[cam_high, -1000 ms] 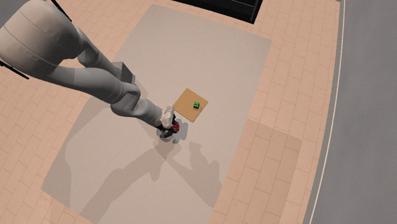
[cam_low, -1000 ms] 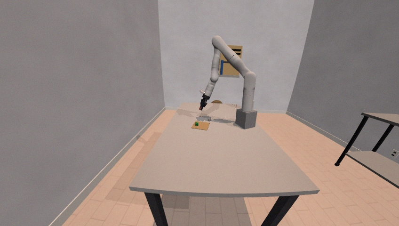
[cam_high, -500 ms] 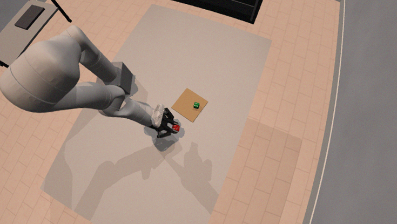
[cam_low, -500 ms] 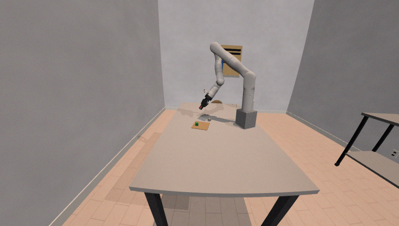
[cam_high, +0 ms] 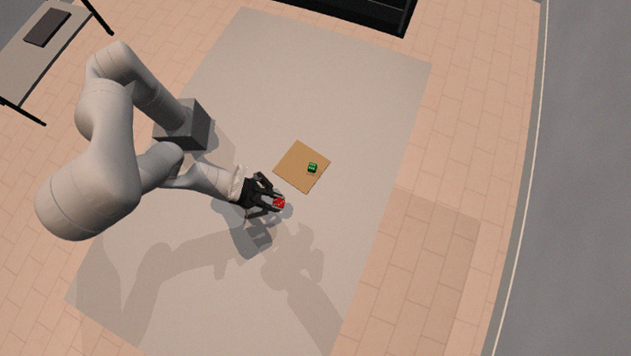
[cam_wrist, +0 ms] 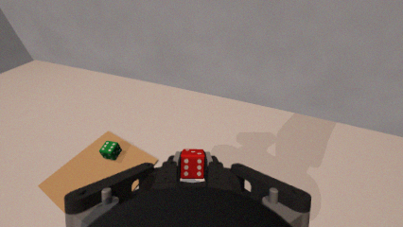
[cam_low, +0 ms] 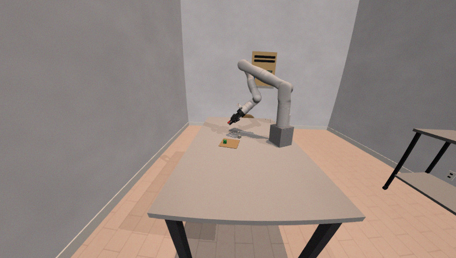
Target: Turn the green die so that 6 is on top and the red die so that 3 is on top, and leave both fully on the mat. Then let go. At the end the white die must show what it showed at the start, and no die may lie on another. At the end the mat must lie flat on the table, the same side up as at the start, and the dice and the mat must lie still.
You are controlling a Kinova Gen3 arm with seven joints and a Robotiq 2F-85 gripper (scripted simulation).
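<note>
My hand is 80 mm past the white die, 50 mm to the right of it and 110 mm above it. Round my hand: green die: 30 mm ahead, 170 mm to the left, 100 mm below; then red die: 10 mm ahead, 10 mm below; then tan mat: 160 mm to the left, 120 mm below.
</note>
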